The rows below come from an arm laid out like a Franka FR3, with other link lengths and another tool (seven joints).
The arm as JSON. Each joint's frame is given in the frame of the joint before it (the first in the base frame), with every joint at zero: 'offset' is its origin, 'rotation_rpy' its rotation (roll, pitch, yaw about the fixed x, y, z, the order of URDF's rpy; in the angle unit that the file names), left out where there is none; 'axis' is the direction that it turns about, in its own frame. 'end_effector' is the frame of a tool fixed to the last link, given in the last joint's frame.
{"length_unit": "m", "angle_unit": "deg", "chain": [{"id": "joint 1", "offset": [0.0, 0.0, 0.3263], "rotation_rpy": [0.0, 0.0, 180.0], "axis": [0.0, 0.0, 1.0]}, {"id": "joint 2", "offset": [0.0, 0.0, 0.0], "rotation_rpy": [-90.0, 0.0, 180.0], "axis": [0.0, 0.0, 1.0]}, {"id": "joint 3", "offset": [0.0, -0.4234, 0.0], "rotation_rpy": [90.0, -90.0, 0.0], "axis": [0.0, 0.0, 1.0]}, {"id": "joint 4", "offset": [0.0, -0.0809, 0.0], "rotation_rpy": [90.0, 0.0, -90.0], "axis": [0.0, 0.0, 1.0]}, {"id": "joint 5", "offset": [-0.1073, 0.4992, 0.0], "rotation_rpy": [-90.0, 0.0, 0.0], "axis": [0.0, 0.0, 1.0]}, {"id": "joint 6", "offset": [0.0, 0.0, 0.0], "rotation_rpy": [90.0, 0.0, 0.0], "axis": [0.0, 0.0, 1.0]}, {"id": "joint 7", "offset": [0.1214, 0.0, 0.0], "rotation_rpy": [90.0, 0.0, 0.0], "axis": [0.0, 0.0, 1.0]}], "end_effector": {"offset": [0.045, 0.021, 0.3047], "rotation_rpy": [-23.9, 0.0, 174.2]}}
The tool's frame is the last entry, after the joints.
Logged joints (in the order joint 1, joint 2, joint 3, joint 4, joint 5, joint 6, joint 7), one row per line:
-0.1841 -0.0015 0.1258 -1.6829 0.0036 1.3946 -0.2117
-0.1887 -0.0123 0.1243 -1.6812 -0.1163 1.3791 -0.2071
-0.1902 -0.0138 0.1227 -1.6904 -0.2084 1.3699 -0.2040
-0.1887 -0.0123 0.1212 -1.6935 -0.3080 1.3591 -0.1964
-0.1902 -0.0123 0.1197 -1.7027 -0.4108 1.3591 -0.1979
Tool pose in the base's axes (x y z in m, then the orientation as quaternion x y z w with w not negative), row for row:
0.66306 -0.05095 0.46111 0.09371 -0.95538 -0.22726 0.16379
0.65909 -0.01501 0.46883 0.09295 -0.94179 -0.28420 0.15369
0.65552 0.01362 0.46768 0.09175 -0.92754 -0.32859 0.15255
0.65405 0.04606 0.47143 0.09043 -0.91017 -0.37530 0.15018
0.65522 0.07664 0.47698 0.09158 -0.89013 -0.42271 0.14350
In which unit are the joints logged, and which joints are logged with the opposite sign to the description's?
The joints are logged in radians. Opposite sign: joint 5.
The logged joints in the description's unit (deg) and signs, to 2 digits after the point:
-10.55 -0.09 7.21 -96.42 -0.21 79.90 -12.13
-10.81 -0.70 7.12 -96.33 6.66 79.02 -11.87
-10.90 -0.79 7.03 -96.85 11.94 78.49 -11.69
-10.81 -0.70 6.94 -97.03 17.65 77.87 -11.25
-10.90 -0.70 6.86 -97.56 23.54 77.87 -11.34

